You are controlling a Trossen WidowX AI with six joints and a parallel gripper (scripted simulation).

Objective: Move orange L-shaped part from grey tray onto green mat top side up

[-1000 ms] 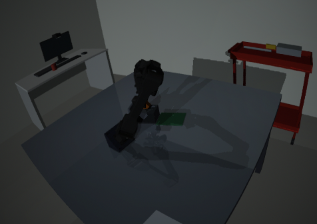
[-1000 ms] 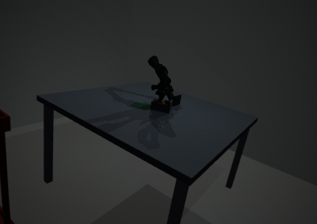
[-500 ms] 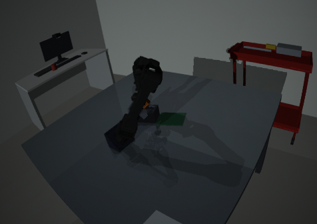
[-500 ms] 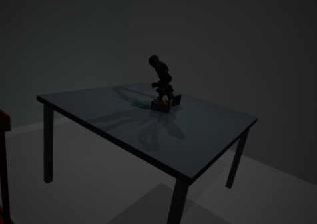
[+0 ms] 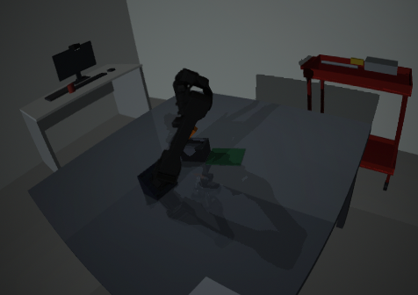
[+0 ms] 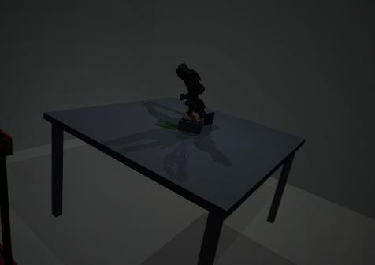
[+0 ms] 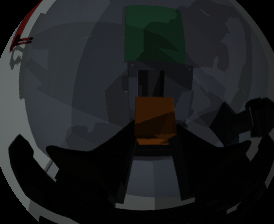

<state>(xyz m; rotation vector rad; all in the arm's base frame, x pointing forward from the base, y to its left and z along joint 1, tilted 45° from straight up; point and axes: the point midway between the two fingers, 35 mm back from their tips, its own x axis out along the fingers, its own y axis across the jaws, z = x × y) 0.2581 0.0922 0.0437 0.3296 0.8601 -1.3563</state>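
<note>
The green mat is 140 mm to the right of my gripper tip, 130 mm below it and 30 mm ahead of it. Also, from my gripper tip: orange L-shaped part: 30 mm below, 20 mm to the left, 20 mm behind.
</note>
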